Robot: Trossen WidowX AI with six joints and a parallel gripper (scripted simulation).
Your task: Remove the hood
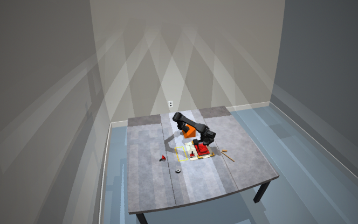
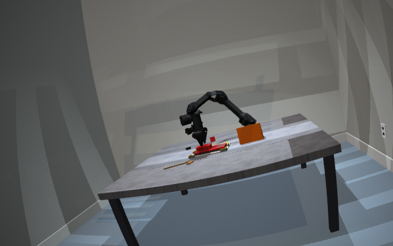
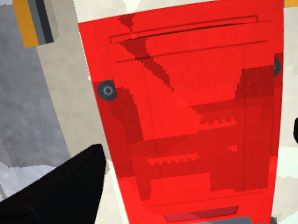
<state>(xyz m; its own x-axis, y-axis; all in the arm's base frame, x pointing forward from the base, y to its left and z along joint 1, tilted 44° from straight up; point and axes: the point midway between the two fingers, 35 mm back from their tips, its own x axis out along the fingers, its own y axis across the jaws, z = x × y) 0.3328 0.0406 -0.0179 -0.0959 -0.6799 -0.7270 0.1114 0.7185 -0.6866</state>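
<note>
Now: the red hood 10 mm below my gripper tip. Also, from my gripper tip: black ring 290 mm to the right, 160 mm ahead, 50 mm below; wooden stick 190 mm to the left, 150 mm ahead, 50 mm below; grey engine block 30 mm below.
</note>
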